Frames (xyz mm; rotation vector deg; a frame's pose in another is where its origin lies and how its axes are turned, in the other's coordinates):
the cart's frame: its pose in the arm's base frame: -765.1 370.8 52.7 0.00 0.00 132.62
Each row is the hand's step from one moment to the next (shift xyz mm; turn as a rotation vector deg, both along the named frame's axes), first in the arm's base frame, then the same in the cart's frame.
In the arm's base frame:
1: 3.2 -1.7 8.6 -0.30 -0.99 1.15
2: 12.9 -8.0 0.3 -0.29 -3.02 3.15
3: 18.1 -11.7 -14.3 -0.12 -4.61 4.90
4: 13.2 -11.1 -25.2 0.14 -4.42 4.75
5: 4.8 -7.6 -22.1 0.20 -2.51 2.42
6: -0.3 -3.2 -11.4 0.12 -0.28 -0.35
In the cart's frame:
1: -3.4 -1.2 8.6 -0.53 0.89 1.15
2: -14.6 -4.1 0.3 -2.03 2.26 3.15
3: -20.9 -5.4 -14.3 -3.31 3.21 4.90
4: -17.1 -2.2 -25.2 -3.35 2.89 4.75
5: -8.8 1.6 -22.1 -1.98 1.55 2.42
6: -2.2 2.4 -11.4 -0.29 0.10 -0.35

